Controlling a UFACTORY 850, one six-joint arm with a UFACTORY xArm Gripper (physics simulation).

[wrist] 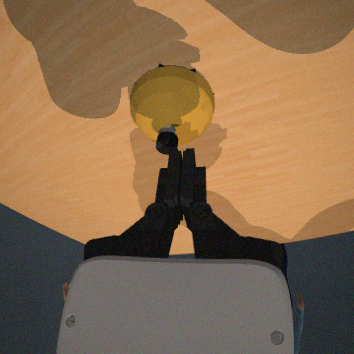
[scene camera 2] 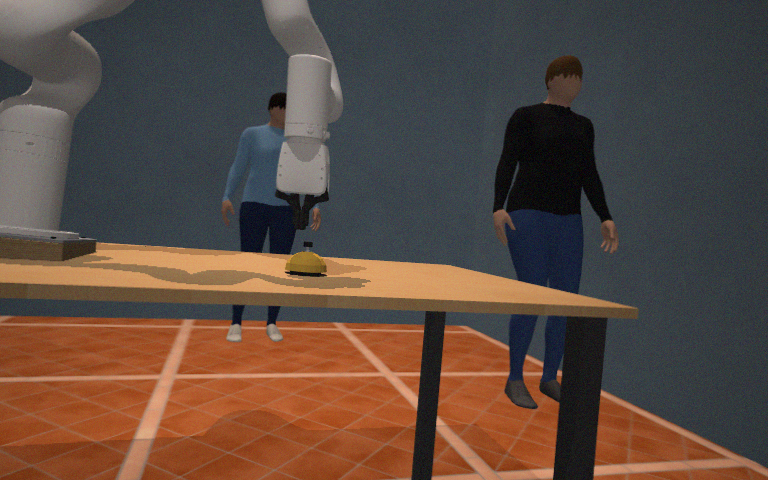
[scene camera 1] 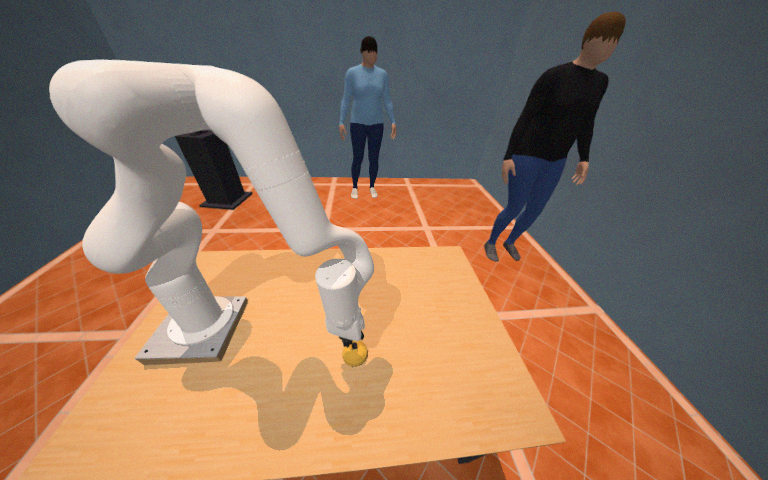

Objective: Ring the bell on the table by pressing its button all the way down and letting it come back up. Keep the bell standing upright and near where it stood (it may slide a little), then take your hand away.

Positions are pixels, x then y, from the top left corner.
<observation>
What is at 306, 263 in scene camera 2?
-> A yellow dome bell.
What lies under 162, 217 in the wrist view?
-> My gripper.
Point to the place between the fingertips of my gripper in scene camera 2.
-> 300, 229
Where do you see a yellow dome bell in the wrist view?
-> At 174, 98
</observation>
